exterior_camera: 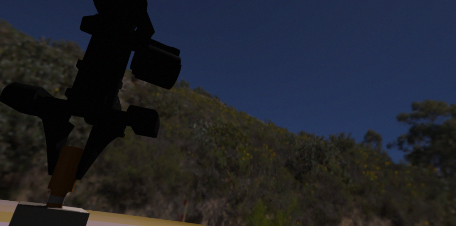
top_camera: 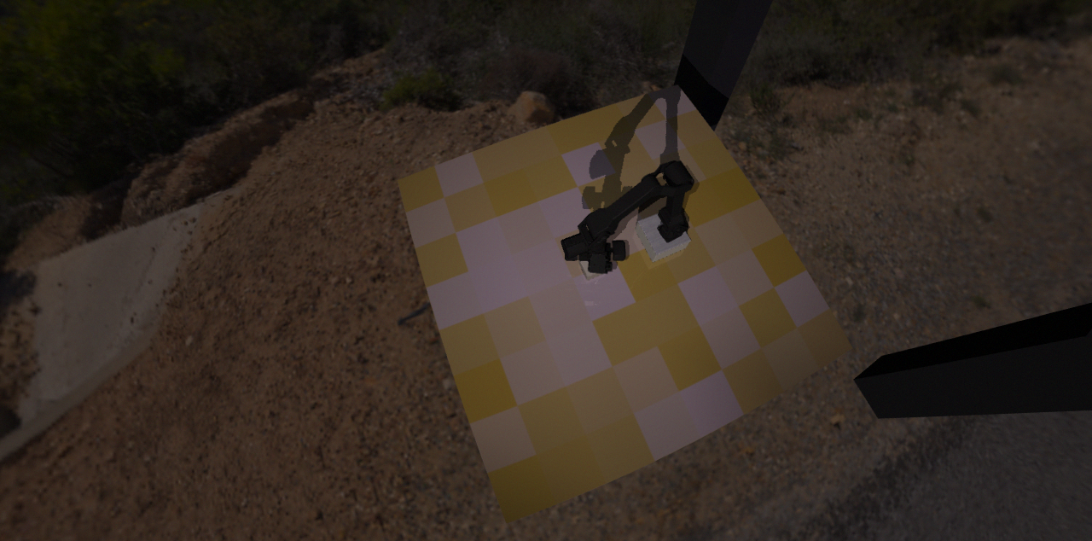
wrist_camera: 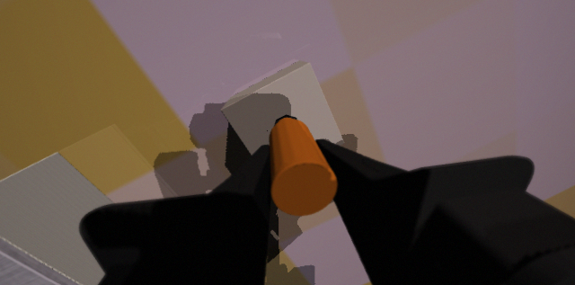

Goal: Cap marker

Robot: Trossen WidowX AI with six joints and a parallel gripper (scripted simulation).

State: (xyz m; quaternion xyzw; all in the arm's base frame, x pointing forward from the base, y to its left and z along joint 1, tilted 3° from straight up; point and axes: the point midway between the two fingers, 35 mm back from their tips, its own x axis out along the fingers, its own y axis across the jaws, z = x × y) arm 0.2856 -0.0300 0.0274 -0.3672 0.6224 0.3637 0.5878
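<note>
Right now the orange cap is 1 cm above my gripper tip. Also, from my gripper tip: white holder block: 5 cm below.
</note>
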